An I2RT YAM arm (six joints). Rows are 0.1 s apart.
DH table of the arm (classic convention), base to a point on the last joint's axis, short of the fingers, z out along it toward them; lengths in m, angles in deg. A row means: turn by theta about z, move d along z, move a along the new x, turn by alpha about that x. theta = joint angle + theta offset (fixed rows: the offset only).
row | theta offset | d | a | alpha
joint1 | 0 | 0.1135 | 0.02 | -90
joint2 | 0 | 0 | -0.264 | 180
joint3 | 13.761 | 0 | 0.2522 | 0
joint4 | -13.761 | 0 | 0.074 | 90
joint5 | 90 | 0 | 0 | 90
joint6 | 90 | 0.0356 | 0 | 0
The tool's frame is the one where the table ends.
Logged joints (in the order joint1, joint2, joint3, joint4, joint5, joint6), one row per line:
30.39 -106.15 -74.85 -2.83 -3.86 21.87
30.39 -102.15 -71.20 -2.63 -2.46 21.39
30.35 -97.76 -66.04 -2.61 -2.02 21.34
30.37 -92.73 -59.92 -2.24 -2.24 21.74
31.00 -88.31 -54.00 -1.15 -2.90 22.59
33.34 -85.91 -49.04 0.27 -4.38 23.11
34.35 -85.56 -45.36 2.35 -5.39 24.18
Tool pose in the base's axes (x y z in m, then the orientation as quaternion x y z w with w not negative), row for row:
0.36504 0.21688 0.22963 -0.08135 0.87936 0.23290 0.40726
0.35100 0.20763 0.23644 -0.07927 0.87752 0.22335 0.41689
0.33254 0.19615 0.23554 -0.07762 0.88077 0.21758 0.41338
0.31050 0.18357 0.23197 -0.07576 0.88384 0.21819 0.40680
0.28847 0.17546 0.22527 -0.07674 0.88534 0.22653 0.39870
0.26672 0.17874 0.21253 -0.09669 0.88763 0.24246 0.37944
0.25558 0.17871 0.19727 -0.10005 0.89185 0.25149 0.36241
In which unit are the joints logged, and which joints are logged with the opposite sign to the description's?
The joints are logged in degrees. Opposite sign: joint2, joint3.
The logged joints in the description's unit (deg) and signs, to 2 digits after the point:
30.39 106.15 74.85 -2.83 -3.86 21.87
30.39 102.15 71.20 -2.63 -2.46 21.39
30.35 97.76 66.04 -2.61 -2.02 21.34
30.37 92.73 59.92 -2.24 -2.24 21.74
31.00 88.31 54.00 -1.15 -2.90 22.59
33.34 85.91 49.04 0.27 -4.38 23.11
34.35 85.56 45.36 2.35 -5.39 24.18

